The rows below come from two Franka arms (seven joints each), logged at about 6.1 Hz.
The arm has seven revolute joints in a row. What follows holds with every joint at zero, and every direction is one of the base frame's. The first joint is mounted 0.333 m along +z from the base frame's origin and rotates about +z. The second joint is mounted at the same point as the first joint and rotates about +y. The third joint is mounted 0.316 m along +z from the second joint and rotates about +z. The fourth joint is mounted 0.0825 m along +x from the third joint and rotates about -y. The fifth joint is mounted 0.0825 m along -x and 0.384 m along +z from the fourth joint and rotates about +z. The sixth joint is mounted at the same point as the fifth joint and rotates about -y. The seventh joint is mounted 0.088 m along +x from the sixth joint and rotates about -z. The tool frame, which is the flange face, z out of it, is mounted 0.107 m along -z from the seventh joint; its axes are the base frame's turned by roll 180, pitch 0 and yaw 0 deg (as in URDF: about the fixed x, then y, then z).
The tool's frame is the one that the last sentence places.
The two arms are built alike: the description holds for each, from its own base.
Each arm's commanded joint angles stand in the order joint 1, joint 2, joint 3, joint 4, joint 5, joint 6, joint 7.
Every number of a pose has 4 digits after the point. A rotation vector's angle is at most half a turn.
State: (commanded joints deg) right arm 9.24 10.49 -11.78 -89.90 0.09 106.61 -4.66; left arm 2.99 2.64 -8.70 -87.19 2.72 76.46 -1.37
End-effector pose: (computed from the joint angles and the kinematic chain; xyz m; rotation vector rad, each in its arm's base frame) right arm 0.6293 -0.0178 0.5460 3.0938 0.0651 0.1703; left arm 0.5395 -0.0460 0.6044 -3.0648 0.1084 0.3541
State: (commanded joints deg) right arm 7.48 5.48 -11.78 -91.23 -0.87 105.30 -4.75; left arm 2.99 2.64 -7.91 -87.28 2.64 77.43 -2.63
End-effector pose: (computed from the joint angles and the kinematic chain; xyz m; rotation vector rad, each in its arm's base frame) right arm 0.6044 -0.0412 0.5853 3.0868 0.0203 0.2300; left arm 0.5421 -0.0391 0.6047 -3.0697 0.0543 0.3305
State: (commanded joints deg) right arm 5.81 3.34 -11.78 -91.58 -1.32 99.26 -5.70; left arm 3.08 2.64 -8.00 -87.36 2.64 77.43 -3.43
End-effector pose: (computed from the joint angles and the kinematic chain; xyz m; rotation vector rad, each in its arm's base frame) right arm 0.5829 -0.0598 0.5936 3.0971 -0.0017 0.1132; left arm 0.5421 -0.0391 0.6041 -3.0683 0.0330 0.3319
